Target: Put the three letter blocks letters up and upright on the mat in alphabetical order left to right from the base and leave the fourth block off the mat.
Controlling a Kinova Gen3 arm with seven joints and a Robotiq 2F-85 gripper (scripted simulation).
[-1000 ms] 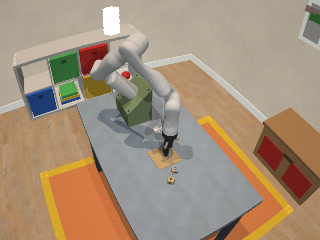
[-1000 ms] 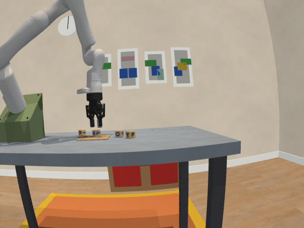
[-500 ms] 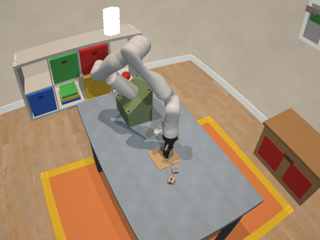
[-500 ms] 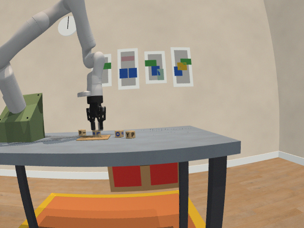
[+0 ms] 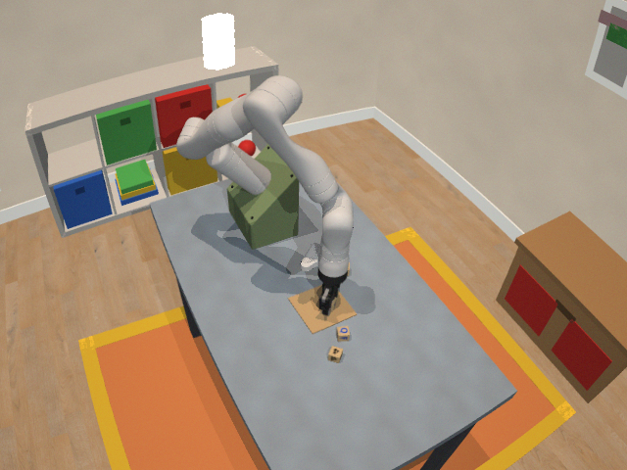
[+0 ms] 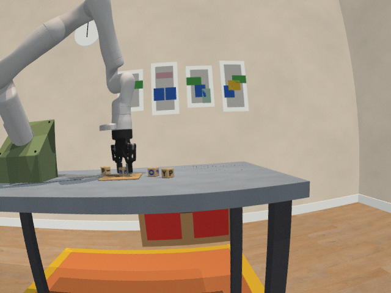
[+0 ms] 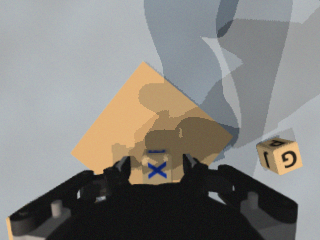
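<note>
The tan mat is 10 mm behind my hand, 20 mm to the right of it and 20 mm below it.
</note>
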